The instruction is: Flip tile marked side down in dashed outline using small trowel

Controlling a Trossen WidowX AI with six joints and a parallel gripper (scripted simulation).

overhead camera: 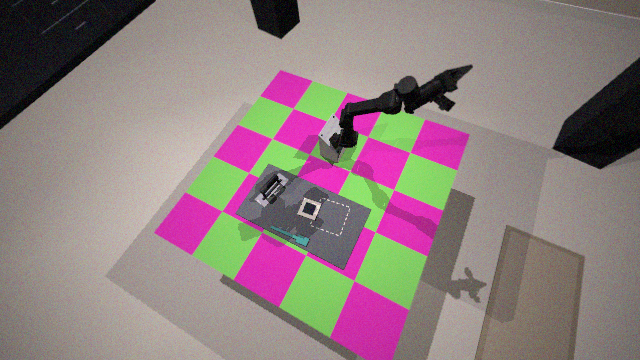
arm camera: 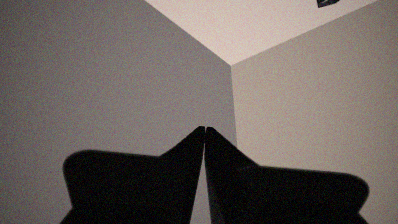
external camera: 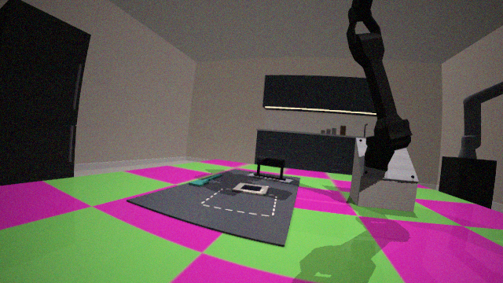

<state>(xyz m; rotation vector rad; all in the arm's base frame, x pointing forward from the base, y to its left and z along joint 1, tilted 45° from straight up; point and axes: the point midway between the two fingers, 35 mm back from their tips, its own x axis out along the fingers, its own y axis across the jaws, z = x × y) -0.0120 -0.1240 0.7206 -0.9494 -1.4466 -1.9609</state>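
The small trowel is 710 mm below my gripper tip, 590 mm to the right of it and 520 mm ahead of it. Also, from my gripper tip: tile 740 mm below, 470 mm ahead, 350 mm to the right; then teal flat tool 740 mm below, 640 mm ahead, 330 mm to the right; then grey mat 760 mm below, 500 mm ahead, 370 mm to the right.
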